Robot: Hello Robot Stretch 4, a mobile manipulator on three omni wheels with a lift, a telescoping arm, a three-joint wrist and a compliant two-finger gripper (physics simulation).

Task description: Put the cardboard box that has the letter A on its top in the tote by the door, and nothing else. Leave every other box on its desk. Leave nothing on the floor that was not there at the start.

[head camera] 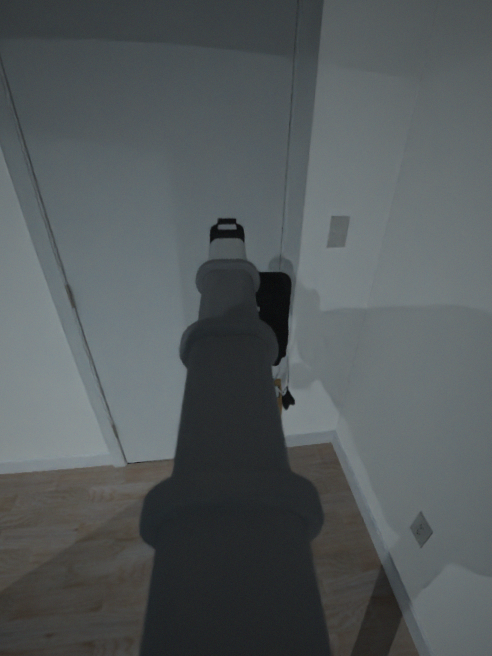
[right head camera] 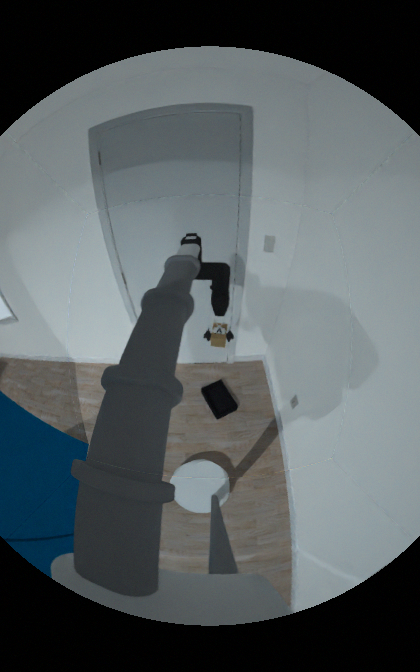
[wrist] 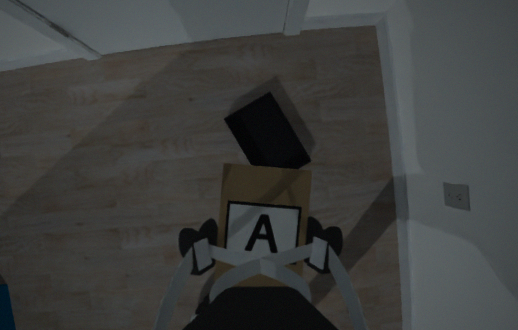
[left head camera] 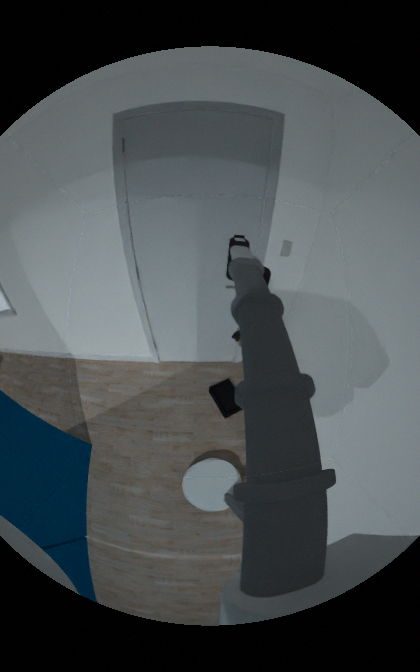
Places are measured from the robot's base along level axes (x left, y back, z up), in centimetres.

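Pixels of known places: gripper, fingertip midpoint: (wrist: 260,236).
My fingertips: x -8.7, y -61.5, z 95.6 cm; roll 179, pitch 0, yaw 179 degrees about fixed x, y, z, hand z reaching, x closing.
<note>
Behind a point stands the place of what it marks.
The cardboard box (wrist: 267,182) @[x -9.3, y -66.2, z 99.9 cm] (right head camera: 218,342) with a black letter A on its white label is held in the air. A thin strip of the box (head camera: 278,382) @[x -11.6, y -65.5, z 100.0 cm] shows beside the arm in the head camera view. My gripper (wrist: 260,236) @[x -8.7, y -61.5, z 95.6 cm] (right head camera: 218,336) is shut on it, with one finger on each side. The black tote (wrist: 241,136) @[x -1.3, y -77.8, z -2.4 cm] (right head camera: 226,414) (left head camera: 231,413) stands turned at an angle on the floor near the door. In the wrist view the box's far edge overlaps the tote's near corner, and most of the tote shows beyond it. My arm covers part of the tote in the left head view.
The closed door (head camera: 132,211) @[x 30.3, y -116.0, z 128.4 cm] (left head camera: 175,240) (right head camera: 150,210) is behind the tote. A wall (head camera: 444,370) @[x -62.9, y -75.9, z 92.6 cm] (wrist: 465,125) @[x -63.0, y -75.7, z 44.0 cm] runs along the right. A white round object (left head camera: 209,484) (right head camera: 197,485) stands on the floor nearer me. A large blue surface (left head camera: 40,465) (right head camera: 35,455) is at the left.
</note>
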